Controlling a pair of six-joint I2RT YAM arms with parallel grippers.
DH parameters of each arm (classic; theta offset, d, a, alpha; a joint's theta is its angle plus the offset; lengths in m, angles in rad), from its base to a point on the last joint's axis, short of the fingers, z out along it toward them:
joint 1: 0 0.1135 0.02 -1.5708
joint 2: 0 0 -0.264 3.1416
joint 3: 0.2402 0 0.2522 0
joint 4: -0.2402 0 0.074 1.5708
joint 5: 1.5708 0 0 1.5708
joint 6: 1.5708 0.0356 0 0
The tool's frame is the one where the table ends.
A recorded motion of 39 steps. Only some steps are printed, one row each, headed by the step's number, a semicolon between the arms.
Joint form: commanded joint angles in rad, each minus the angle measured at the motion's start. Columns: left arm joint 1, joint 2, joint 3, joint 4, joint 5, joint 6; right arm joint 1, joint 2, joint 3, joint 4, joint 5, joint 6.
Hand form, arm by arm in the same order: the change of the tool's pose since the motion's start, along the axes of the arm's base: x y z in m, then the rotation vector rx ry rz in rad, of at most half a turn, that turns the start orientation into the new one. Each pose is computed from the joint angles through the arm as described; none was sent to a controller.
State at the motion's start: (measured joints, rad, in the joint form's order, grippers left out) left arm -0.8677 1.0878 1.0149 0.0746 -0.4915 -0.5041; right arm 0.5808 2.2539 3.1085 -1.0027 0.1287 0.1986
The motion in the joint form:
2: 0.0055 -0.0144 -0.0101 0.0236 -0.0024 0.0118; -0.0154 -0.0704 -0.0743 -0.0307 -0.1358 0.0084
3: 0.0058 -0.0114 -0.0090 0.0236 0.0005 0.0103; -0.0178 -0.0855 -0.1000 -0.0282 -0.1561 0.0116
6: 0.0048 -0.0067 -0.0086 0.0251 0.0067 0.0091; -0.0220 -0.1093 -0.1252 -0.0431 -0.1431 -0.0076
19: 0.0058 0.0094 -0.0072 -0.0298 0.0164 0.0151; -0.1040 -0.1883 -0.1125 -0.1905 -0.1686 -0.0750
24: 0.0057 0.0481 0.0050 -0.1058 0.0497 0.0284; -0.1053 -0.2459 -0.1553 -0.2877 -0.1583 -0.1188
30: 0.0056 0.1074 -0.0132 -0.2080 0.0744 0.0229; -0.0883 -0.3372 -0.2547 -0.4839 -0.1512 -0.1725
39: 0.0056 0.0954 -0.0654 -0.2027 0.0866 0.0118; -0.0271 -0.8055 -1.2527 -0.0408 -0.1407 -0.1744
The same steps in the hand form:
2: -0.0013 0.0038 0.0022 -0.0103 -0.0224 0.0081; -0.0113 -0.0089 0.0070 0.0073 0.0452 0.1172
3: -0.0008 0.0031 0.0019 -0.0102 -0.0206 0.0054; -0.0121 -0.0097 0.0071 0.0090 0.0558 0.1341
6: -0.0002 0.0018 0.0011 -0.0091 -0.0185 -0.0018; -0.0154 -0.0143 0.0087 -0.0170 0.0596 0.1202
19: 0.0026 -0.0016 -0.0079 0.0491 0.0247 -0.0109; -0.0357 -0.0597 0.0233 -0.0930 0.0818 0.0765
24: 0.0080 -0.0096 -0.0209 0.1371 0.0883 -0.0458; -0.0529 -0.0694 0.0230 -0.1680 0.1360 0.0777
30: 0.0152 -0.0192 -0.0528 0.2630 0.2133 -0.0716; -0.0819 -0.0789 0.0113 -0.3043 0.2941 0.1151
39: 0.0124 -0.0166 -0.0677 0.2771 0.2428 -0.0821; -0.1101 -0.0753 -0.0637 -0.3579 0.3600 0.1718

